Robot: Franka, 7 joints.
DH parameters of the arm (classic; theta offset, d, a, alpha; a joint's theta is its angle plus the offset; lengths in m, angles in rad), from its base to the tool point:
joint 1: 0 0.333 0 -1.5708
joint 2: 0 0 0 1.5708
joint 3: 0 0.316 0.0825 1.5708
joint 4: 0 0 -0.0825 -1.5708
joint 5: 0 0.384 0 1.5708
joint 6: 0 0 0.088 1.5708
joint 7: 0 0.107 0 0
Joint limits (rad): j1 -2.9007..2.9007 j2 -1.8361..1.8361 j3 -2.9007..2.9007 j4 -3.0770..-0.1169 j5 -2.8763..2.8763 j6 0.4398..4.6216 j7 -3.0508..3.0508
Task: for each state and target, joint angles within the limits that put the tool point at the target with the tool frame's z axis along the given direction. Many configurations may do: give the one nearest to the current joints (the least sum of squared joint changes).
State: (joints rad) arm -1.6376 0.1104 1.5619 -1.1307 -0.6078 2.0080 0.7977
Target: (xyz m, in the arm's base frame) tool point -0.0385 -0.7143 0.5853 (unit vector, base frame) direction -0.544 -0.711 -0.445
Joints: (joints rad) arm -2.2228 0.4553 0.7933 -1.3928 -1.3906 2.3304 0.7977
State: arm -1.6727 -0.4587 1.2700 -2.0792 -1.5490 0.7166 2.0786
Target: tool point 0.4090 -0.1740 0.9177 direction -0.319 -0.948 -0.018
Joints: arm -1.4269 -0.2447 1.0005 -1.2665 -1.3199 1.5818 2.0786
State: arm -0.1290 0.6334 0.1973 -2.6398 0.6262 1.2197 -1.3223
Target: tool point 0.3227 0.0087 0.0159 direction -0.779 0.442 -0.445
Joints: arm -0.0299 0.7028 -0.0227 -2.3806 0.4632 1.9732 -1.3223
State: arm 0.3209 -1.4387 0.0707 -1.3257 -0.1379 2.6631 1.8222
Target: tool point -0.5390 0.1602 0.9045 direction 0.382 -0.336 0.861
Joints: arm -0.2608 -1.4501 0.0557 -1.0254 -0.3477 2.1954 1.8222
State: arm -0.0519 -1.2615 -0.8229 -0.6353 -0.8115 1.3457 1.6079
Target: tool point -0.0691 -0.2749 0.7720 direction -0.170 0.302 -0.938
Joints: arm -0.0921 -0.8700 -0.5832 -1.4897 -0.5349 0.4613 1.6079
